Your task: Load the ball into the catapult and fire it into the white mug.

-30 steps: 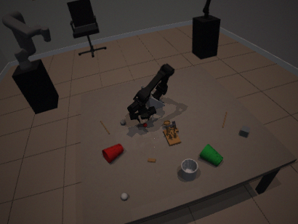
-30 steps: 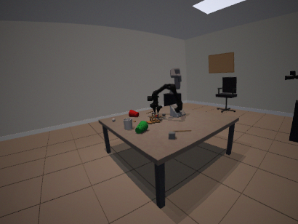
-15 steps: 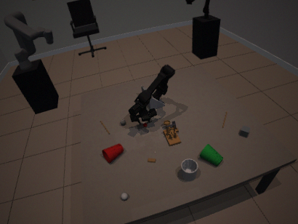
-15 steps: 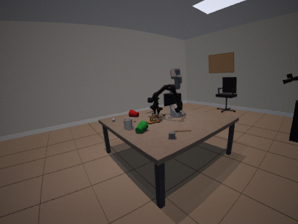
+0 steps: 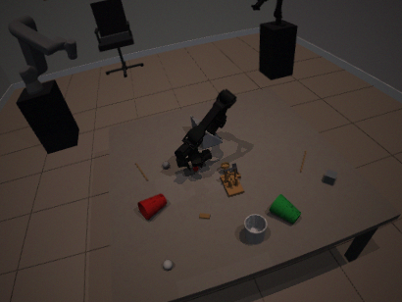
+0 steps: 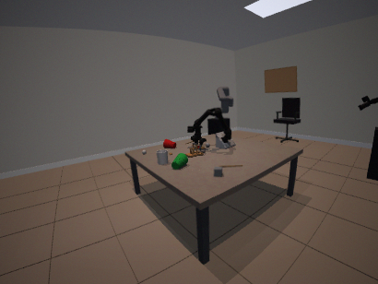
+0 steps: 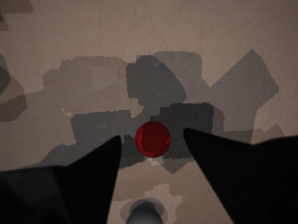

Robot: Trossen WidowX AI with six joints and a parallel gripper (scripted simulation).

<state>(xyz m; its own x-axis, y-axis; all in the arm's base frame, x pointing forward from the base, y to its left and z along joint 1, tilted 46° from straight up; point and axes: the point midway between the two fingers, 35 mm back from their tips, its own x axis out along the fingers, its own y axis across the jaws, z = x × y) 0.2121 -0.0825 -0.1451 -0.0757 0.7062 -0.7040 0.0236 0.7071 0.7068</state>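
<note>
Now: gripper tip 14 cm short of the wooden catapult, 16 cm to the right of it and 4 cm below it. From my gripper tip the other things lie so: white mug (48 cm ahead, 12 cm to the left, 2 cm above); red ball (right at my gripper tip); small wood block (31 cm ahead, 5 cm to the right, 1 cm below).
</note>
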